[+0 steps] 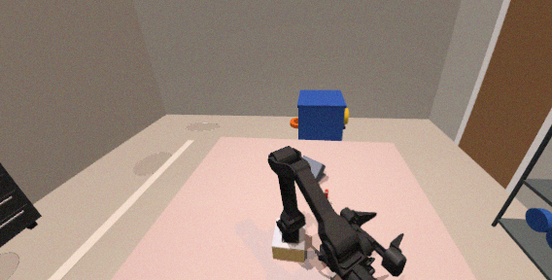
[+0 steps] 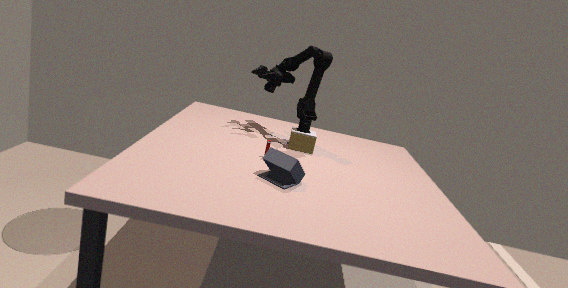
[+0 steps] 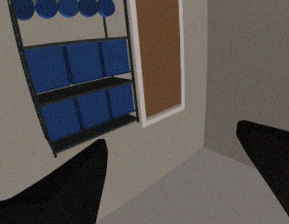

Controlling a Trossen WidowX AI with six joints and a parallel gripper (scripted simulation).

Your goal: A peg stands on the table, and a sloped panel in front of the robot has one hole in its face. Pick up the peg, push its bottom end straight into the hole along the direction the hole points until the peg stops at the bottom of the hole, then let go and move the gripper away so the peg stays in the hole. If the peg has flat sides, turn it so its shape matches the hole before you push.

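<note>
Now: the red peg 35 cm ahead of my gripper tip, 12 cm to the left of it and 24 cm below it. Round my gripper tip: grey sloped panel: 54 cm ahead, 19 cm to the left, 24 cm below.
</note>
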